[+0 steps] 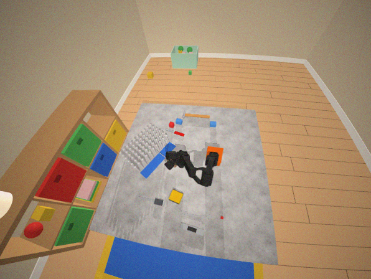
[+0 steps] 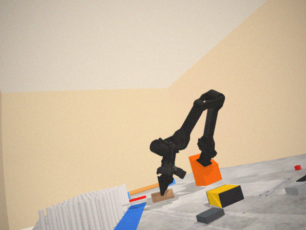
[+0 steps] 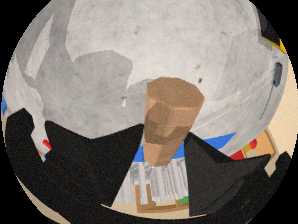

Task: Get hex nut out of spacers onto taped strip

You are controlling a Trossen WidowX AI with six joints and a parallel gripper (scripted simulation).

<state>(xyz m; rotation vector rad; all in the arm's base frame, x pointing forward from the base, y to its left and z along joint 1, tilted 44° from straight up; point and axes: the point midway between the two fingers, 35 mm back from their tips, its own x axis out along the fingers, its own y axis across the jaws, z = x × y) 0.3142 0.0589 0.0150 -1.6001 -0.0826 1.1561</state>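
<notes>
Now: the blue taped strip 13 cm ahead of my gripper tip, 4 cm below it and 3 cm to the right of it. Also, from my gripper tip: hook tool: 9 cm ahead, 6 cm to the right, 1 cm below; then red cube: 40 cm to the right, 8 cm ahead, 2 cm below; then red bar: 33 cm to the right, 4 cm ahead, 3 cm below.
</notes>
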